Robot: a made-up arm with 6 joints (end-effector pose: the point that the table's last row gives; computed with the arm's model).
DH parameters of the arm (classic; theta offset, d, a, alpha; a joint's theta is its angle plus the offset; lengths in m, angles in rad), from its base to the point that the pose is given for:
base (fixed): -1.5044 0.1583 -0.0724 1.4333
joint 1: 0 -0.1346 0.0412 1.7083
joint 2: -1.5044 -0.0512 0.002 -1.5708
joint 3: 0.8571 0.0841 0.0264 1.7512
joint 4: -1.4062 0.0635 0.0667 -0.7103
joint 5: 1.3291 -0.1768 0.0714 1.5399
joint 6: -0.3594 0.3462 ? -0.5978
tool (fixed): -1.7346 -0.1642 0 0
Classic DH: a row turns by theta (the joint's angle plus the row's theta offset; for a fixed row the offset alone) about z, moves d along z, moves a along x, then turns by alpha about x.
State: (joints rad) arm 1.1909 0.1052 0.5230 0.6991 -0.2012 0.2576
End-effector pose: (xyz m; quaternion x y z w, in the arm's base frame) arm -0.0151 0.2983 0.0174 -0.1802 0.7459 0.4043 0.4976
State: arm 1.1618 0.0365 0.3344 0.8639 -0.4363 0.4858
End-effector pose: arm 0.0126 0.3522 0.0467 0.0479 0.8228 0.3185 0.4682
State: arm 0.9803 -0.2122 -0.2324 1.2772 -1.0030 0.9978
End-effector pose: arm 0.1623 0.4134 0.1023 0.5867 0.7810 0.0016 0.2140
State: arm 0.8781 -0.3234 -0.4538 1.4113 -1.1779 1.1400
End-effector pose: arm 0.2092 0.3992 0.0921 0.6956 0.6997 -0.1352 0.0906
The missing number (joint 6, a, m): -0.0295
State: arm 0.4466 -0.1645 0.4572 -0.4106 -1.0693 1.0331
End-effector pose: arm 0.0132 -0.0423 -0.0860 -0.0809 0.8685 -0.0996 0.4787
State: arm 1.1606 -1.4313 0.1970 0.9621 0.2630 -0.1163
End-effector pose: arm -0.0563 0.3216 0.3263 -0.1054 -0.8045 -0.5824 0.0500
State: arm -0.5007 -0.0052 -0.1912 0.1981 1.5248 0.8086
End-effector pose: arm -0.0177 -0.1750 0.3516 -0.3783 0.2270 -0.8795 0.1783
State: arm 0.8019 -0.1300 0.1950 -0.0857 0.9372 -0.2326
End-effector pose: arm -0.1044 0.2021 0.2225 -0.1258 0.5445 0.7682 0.3124
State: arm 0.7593 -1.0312 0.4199 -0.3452 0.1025 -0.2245
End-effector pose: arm -0.0595 -0.1009 0.1522 0.5579 -0.5535 -0.6099 0.1019
